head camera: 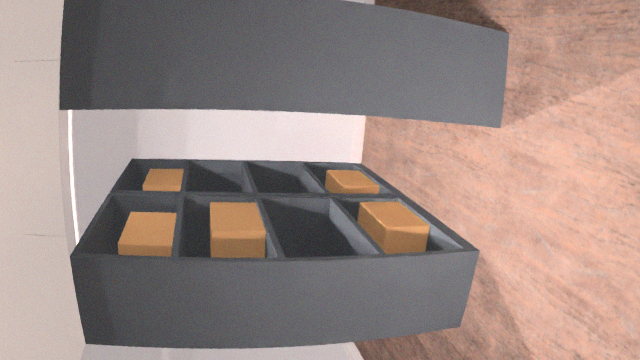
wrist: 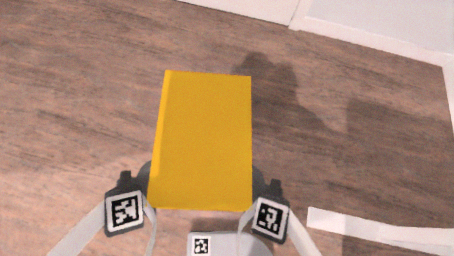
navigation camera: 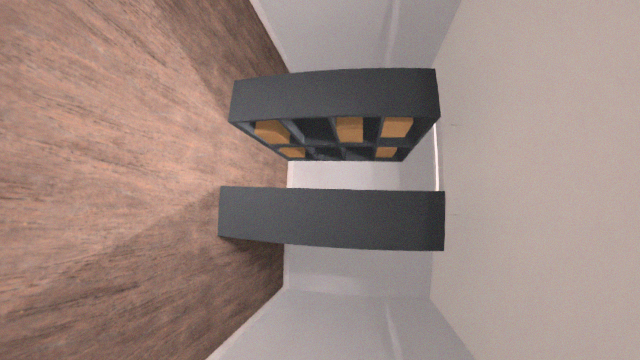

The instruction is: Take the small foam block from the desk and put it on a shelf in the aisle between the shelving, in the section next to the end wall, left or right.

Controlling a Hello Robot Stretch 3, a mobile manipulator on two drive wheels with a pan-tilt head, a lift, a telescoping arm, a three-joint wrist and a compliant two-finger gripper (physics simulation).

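Places are measured from the robot's base along level axes (x ahead, y left, z up), in centimetres.
Pixels of known places: gripper, fingertip midpoint: [wrist: 202,180].
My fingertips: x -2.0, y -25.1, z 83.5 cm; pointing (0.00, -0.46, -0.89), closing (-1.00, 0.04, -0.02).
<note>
Ahead of a thing's pixels: the offset from my fingertips to its middle. "spot": to the spot under its first point.
The yellow foam block {dx -0.1, dy -2.3, dz +2.3 cm} [wrist: 205,145] is between the two fingertips of my gripper [wrist: 202,180], which is shut on it above the wooden floor in the wrist view. Both views ahead are turned sideways. The left dark grey shelving unit [head camera: 275,300] [navigation camera: 335,95] shows two columns of four compartments. In its far column, beside the end wall [head camera: 250,137] [navigation camera: 340,175], the top and bottom compartments hold orange boxes; the two middle ones look empty. The right unit {spot: dx +170.9, dy -14.3, dz +22.2 cm} [head camera: 275,60] [navigation camera: 330,217] shows its plain end panel; its shelves are hidden. The desk top does not show.
The near column of the left unit holds orange boxes [head camera: 237,230] [navigation camera: 349,129] in several compartments, and its second from the bottom looks empty. The aisle lies between the two units. A white bar [wrist: 375,232] is at the lower right in the wrist view, and white skirting [wrist: 375,47] runs above.
</note>
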